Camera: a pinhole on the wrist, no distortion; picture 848 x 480 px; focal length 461.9 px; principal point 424.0 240.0 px. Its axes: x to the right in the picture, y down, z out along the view. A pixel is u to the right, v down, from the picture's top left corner.
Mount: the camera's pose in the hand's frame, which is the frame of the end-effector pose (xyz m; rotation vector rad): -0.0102 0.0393 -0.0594 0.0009 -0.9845 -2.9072
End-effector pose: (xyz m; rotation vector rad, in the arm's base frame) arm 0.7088 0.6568 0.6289 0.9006 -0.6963 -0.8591
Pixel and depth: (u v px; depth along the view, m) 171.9 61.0 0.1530
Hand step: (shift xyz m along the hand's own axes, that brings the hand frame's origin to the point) 0.0654 0.1848 0.0243
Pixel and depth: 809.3 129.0 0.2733
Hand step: -0.2485 0.2415 0.1230
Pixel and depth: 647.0 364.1 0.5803
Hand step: -0.2928 0.2488 0.5026
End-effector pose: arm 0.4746 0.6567 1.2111 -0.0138 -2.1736 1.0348
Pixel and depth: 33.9 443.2 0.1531
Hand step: 0.1197 0.0877 0.1002
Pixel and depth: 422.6 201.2 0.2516
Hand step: -0.0168 0.2088 0.1277
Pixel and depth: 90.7 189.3 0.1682
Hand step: 0.1056 0.1643 0.0603
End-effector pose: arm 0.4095 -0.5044 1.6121 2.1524 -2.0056 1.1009
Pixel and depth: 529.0 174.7 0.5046
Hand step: -0.1414 0.3941 0.3008
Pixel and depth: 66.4 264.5 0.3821
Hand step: 0.2772 0.2754 0.2498
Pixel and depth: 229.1 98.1 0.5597
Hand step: 0.2004 0.5313 0.2756
